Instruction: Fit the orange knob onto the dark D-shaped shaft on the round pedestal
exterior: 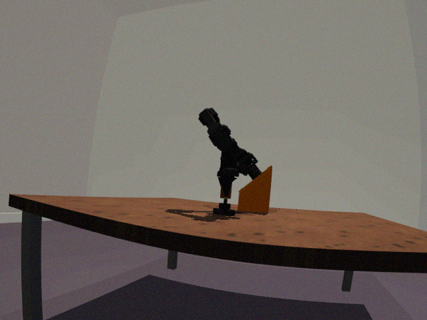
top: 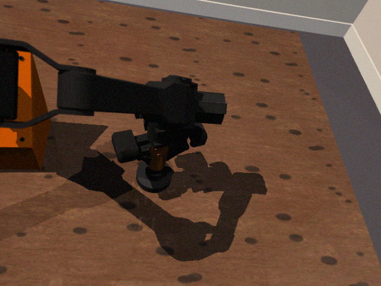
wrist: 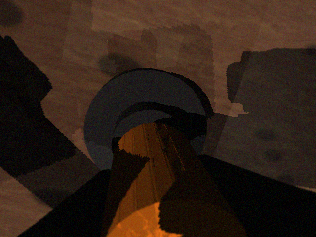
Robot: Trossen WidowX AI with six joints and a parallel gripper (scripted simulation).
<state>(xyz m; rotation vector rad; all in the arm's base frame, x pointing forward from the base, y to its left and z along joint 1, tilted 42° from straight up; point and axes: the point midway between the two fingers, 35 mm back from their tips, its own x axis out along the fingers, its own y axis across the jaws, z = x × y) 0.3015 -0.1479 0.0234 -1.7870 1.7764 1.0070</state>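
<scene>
Now: the dark pedestal 40 mm below my gripper tip. From my gripper tip the other things lie so: knob: 20 mm above.
</scene>
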